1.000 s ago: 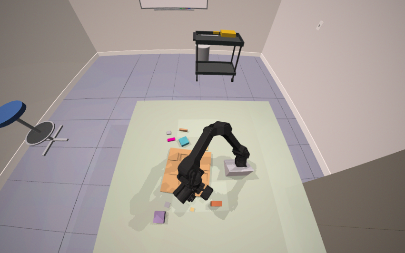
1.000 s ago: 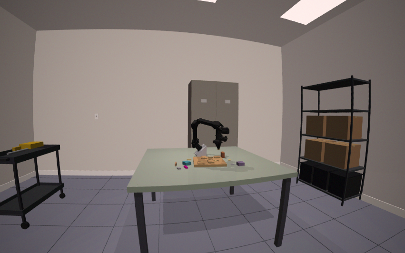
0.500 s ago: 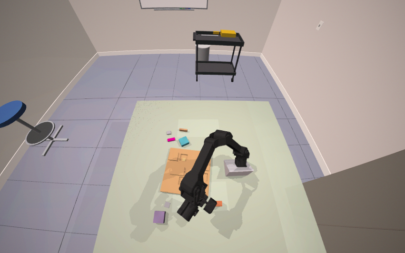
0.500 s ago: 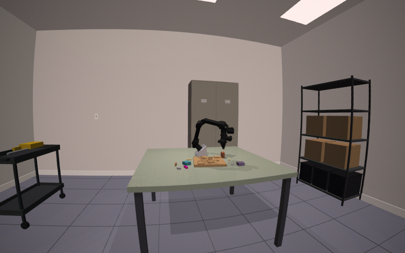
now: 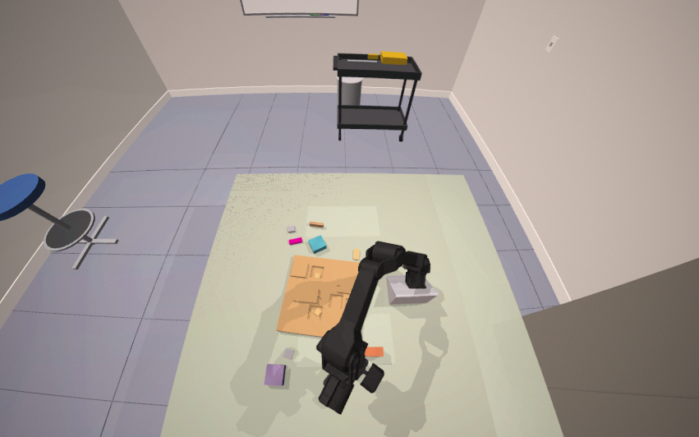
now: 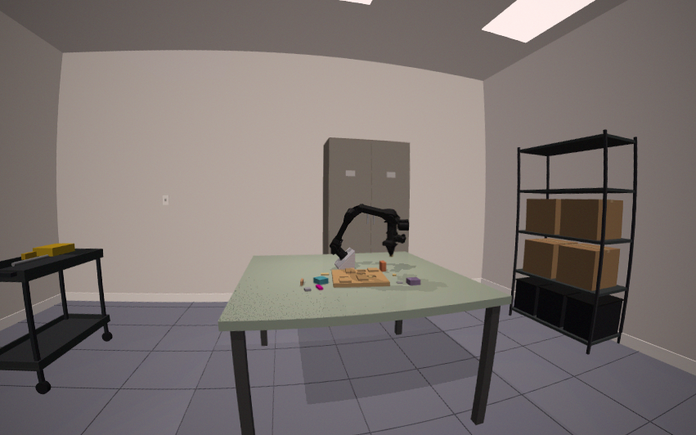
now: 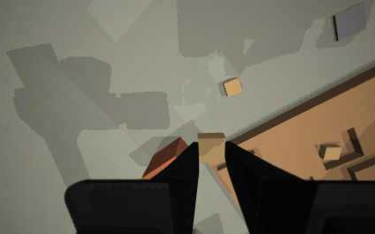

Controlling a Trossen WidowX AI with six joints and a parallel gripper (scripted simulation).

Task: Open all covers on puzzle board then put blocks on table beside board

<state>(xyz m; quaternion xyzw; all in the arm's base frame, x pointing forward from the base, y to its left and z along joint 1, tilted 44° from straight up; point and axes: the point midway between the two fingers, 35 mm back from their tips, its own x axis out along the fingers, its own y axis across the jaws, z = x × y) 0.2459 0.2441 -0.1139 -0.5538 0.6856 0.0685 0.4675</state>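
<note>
Right now my gripper tip is 9 cm past the orange block, 8 cm above it and 3 cm to the left of it. From my gripper tip the other things lie so: purple block: 24 cm ahead, 10 cm below, 5 cm to the left; then magenta bar: 45 cm to the right, 24 cm ahead, 11 cm below; then teal block: 44 cm to the right, 14 cm ahead, 10 cm below.
</note>
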